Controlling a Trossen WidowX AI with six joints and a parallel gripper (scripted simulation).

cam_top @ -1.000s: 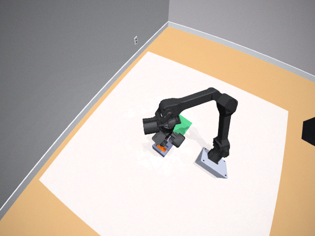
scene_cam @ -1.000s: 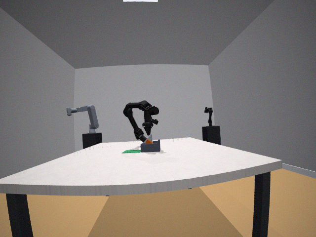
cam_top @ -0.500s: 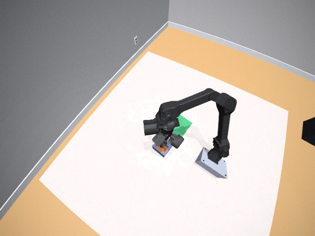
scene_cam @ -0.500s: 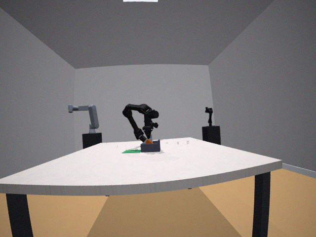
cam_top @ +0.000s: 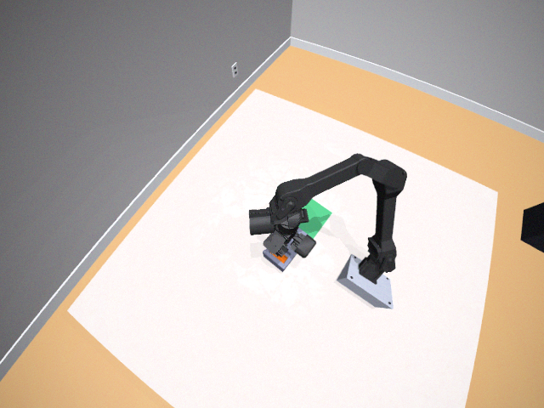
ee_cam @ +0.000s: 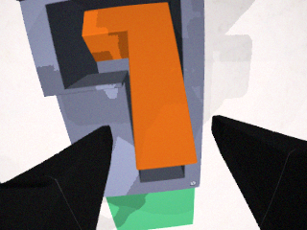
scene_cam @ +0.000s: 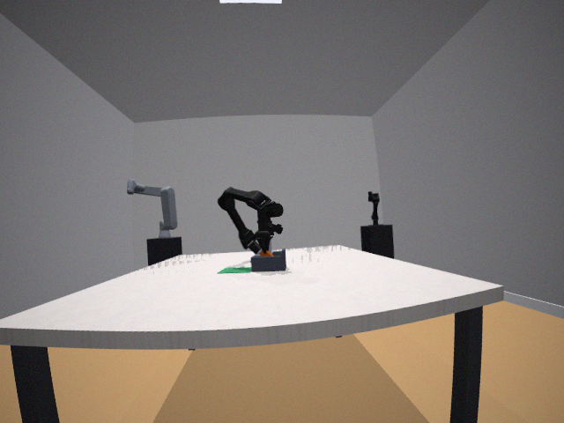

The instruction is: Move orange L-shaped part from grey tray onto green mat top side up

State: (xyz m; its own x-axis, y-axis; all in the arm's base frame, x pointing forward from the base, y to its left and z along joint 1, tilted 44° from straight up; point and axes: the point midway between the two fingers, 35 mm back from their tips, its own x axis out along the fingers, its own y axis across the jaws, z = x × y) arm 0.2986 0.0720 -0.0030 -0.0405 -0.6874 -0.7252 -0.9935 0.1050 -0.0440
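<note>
My gripper tip is now 4 cm above the orange L-shaped part, 3 cm to the right of it and 1 cm past it. The rest, counted from my gripper tip: green mat (14 cm to the right, 9 cm below, 3 cm behind).
</note>
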